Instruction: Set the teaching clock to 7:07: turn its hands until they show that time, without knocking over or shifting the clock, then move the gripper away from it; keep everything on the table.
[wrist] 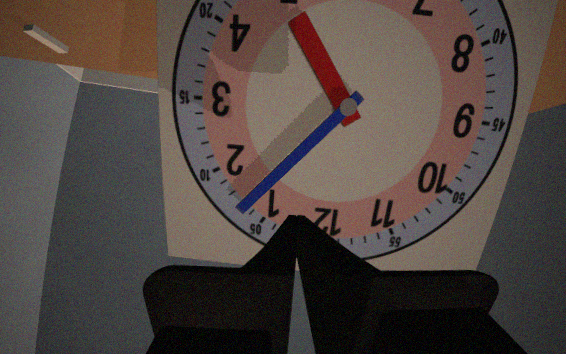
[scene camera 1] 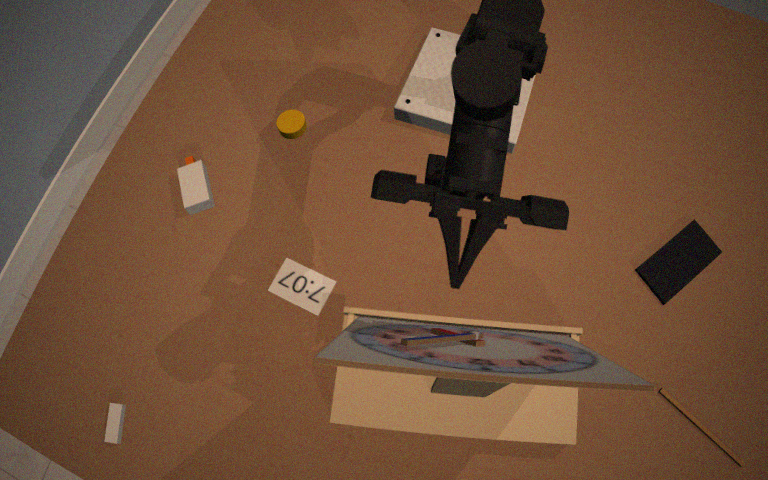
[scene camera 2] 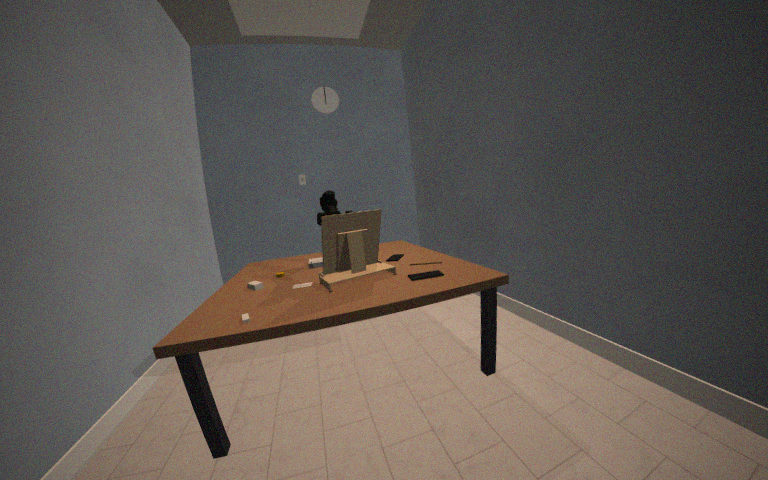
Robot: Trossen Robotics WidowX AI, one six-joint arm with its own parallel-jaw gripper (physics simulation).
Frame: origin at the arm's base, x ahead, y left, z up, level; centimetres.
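Seen in the pictures: gripper, fingertip midpoint: [wrist: 295, 222] [scene camera 1: 454, 288].
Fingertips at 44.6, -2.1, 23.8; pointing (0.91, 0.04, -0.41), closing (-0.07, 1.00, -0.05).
Note:
Offsets run from my fingertips to a thing's top centre, as dx, dy, dz.
The teaching clock [scene camera 1: 611, 373] [scene camera 2: 331, 243] [wrist: 390, 150] stands upright on its wooden stand; scene camera 2 shows its back. In the wrist view, its face appears upside down. The short red hand {+2.5, +1.7, -7.0} [scene camera 1: 444, 331] [wrist: 320, 55] points at about the 5. The long blue hand [scene camera 1: 433, 338] [wrist: 295, 155] points between the 05 and 10 marks, about minute 7. My gripper [scene camera 1: 455, 285] [wrist: 295, 222] is shut and empty, in front of the face and apart from it. In the wrist view its tips overlap the dial's edge between 1 and 12.
A 7:07 card {-3.0, -22.0, -26.5} [scene camera 1: 301, 286] [scene camera 2: 302, 285], yellow disc {-30.4, -32.4, -24.7} [scene camera 1: 291, 123] [scene camera 2: 279, 274] and white box {-15.7, -45.3, -23.8} [scene camera 1: 194, 185] [scene camera 2: 255, 285] lie to one side. A black slab {-20.3, +36.3, -25.8} [scene camera 1: 678, 262] [scene camera 2: 395, 257] and thin stick {+5.5, +42.0, -25.9} [scene camera 1: 699, 427] [scene camera 2: 425, 263] lie opposite. A pale box [scene camera 1: 424, 84] lies below the arm.

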